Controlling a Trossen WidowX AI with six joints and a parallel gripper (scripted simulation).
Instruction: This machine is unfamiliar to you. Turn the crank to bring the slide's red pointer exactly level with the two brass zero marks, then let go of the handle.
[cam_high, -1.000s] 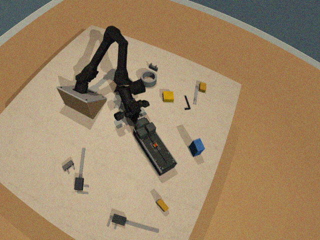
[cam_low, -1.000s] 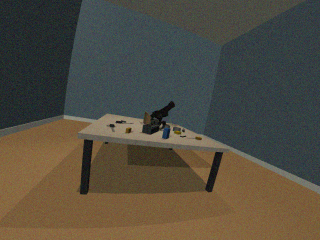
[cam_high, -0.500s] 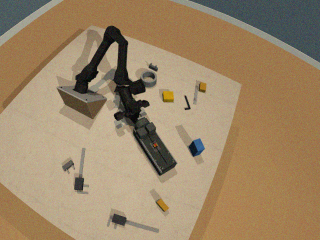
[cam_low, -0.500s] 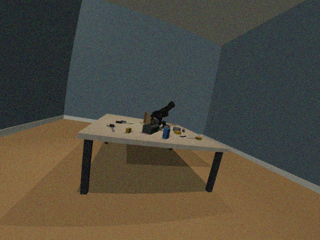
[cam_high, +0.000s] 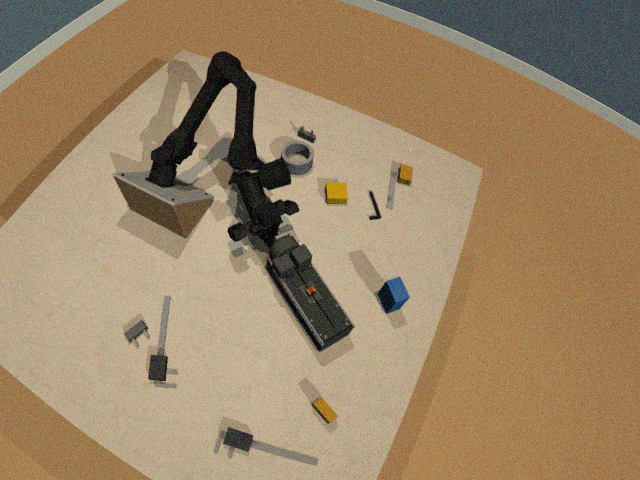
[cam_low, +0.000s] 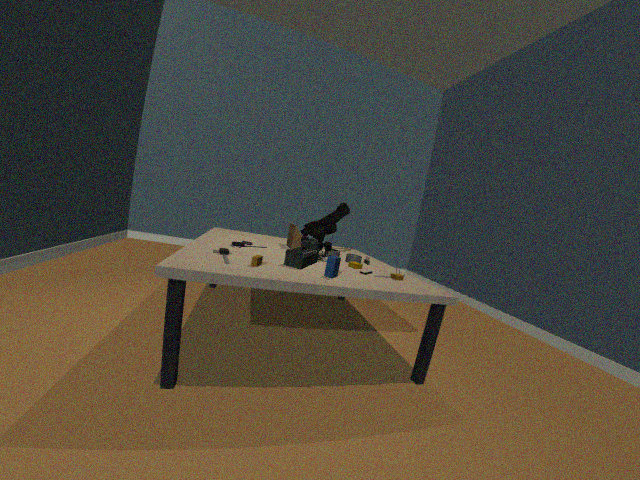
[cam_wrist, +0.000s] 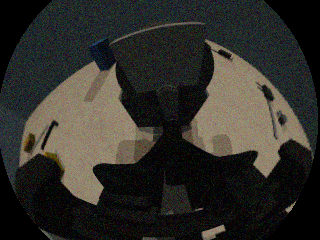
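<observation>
Right now my gripper tip is 3 cm below the crank handle, 2 cm past it and 1 cm to the right of it. Round my gripper tip: yellow block: 25 cm to the left, 9 cm ahead, 2 cm below; then red pointer: 13 cm ahead, 9 cm to the right, 5 cm above; then black hex key: 25 cm to the left, 21 cm ahead, 3 cm below.
</observation>
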